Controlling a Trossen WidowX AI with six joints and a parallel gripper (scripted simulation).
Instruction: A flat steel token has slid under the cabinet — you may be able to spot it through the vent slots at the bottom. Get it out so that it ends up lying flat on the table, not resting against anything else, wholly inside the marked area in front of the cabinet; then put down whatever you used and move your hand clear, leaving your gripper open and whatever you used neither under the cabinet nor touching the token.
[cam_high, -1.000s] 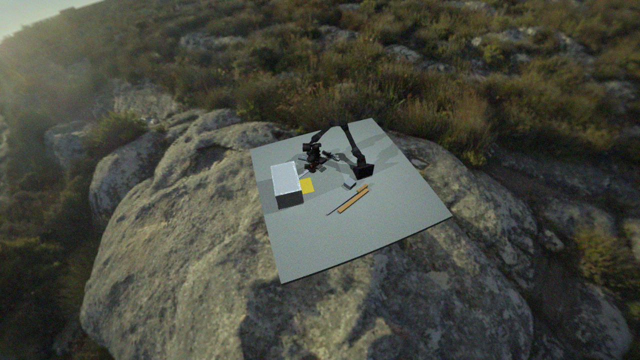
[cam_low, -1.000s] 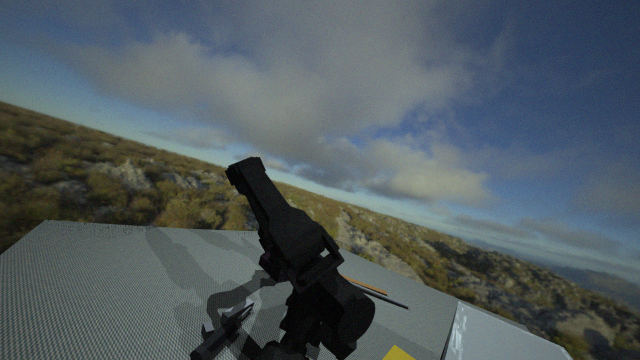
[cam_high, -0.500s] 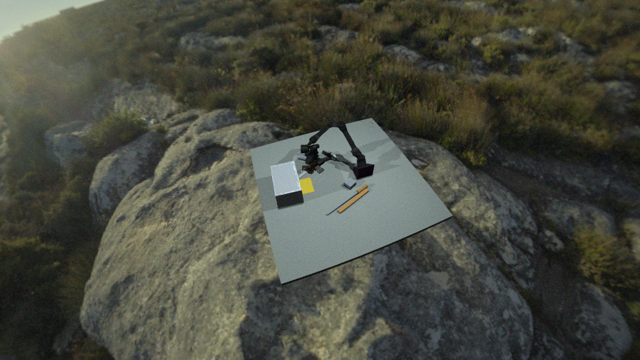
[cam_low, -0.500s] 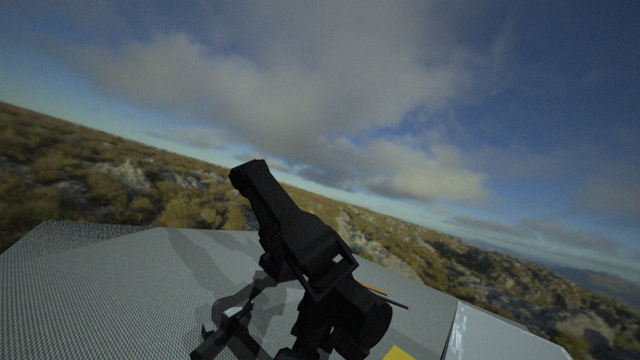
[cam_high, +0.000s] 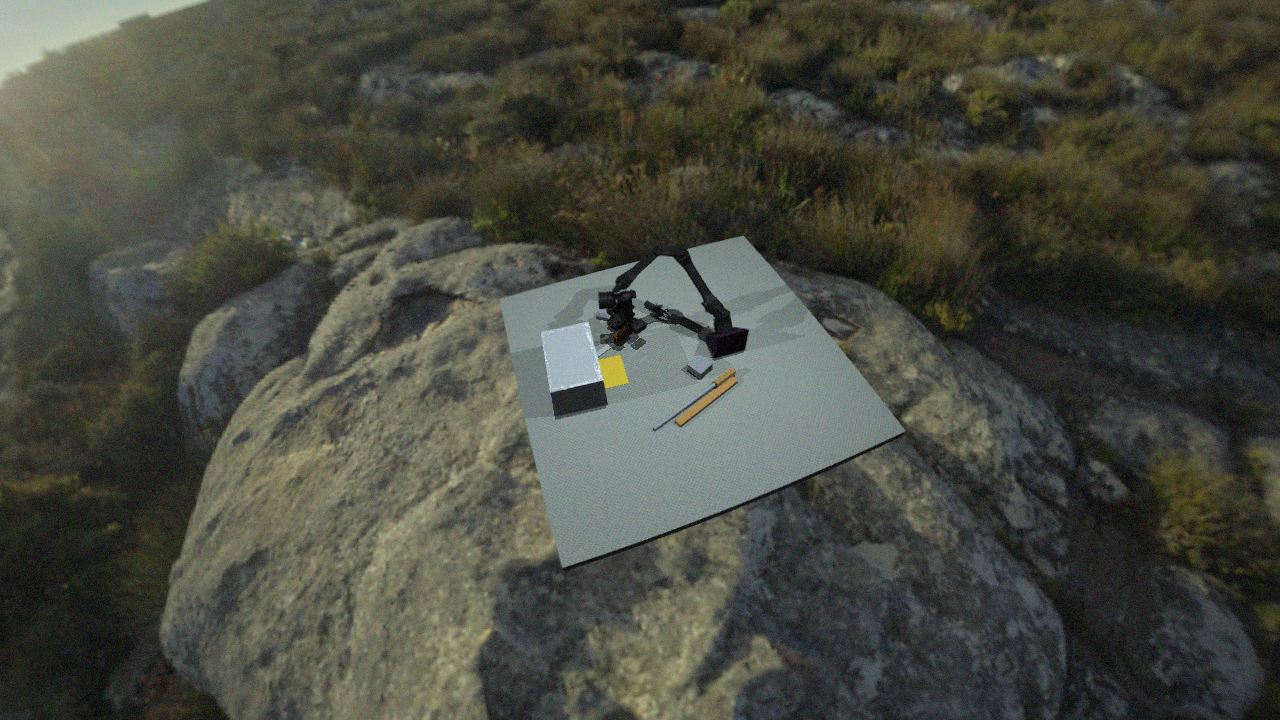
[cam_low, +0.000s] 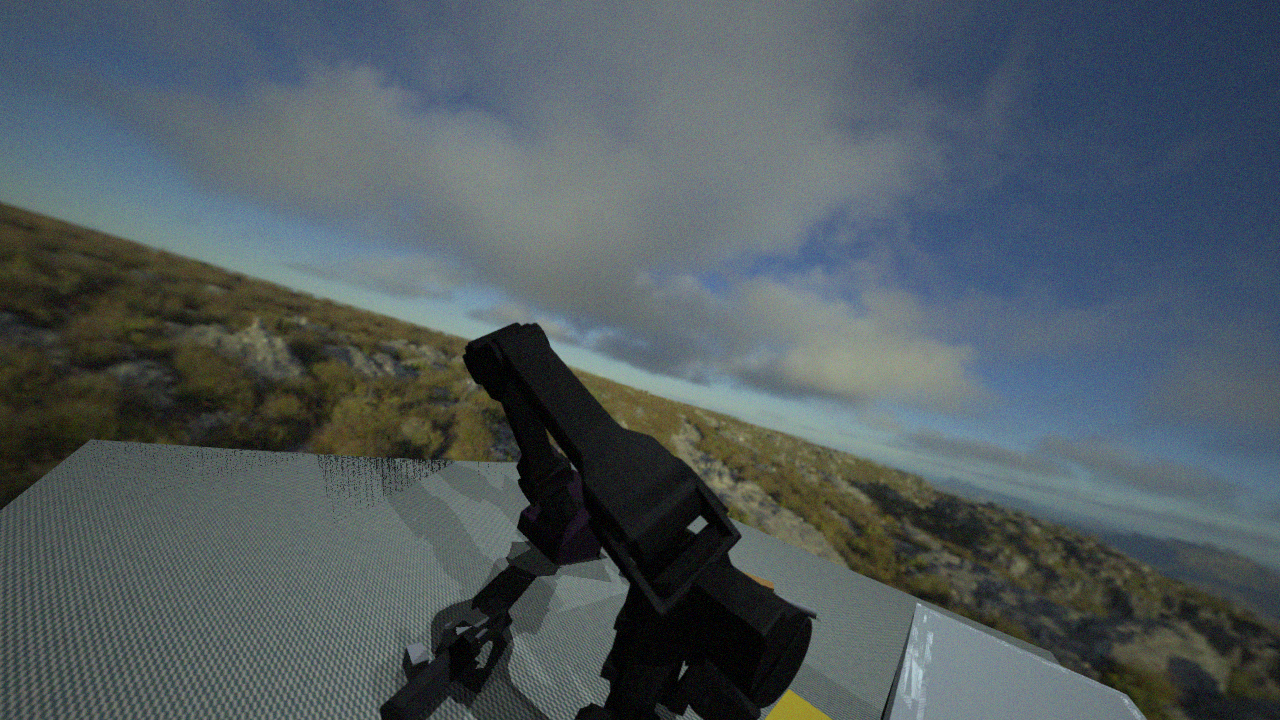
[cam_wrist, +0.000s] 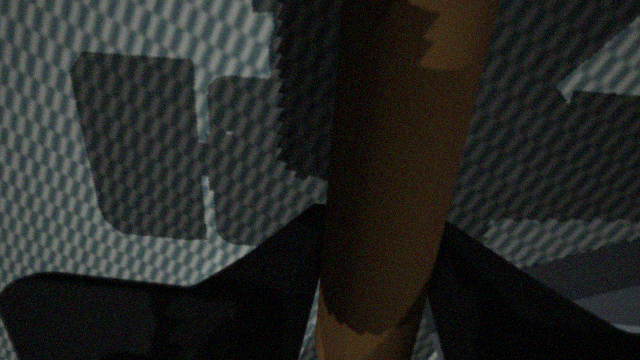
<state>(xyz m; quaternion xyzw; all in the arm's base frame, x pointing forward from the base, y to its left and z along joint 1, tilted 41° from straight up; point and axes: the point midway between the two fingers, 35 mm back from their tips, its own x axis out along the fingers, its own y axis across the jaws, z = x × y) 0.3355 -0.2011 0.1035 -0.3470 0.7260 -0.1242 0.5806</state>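
My gripper tip is now 190 mm past the small grey cube and 90 mm to the left of it. Round my gripper tip: grey bar: 210 mm behind, 10 mm to the right; then grey block: 300 mm to the left, 180 mm behind, 10 mm above; then wooden stick: 450 mm to the left, 140 mm behind.
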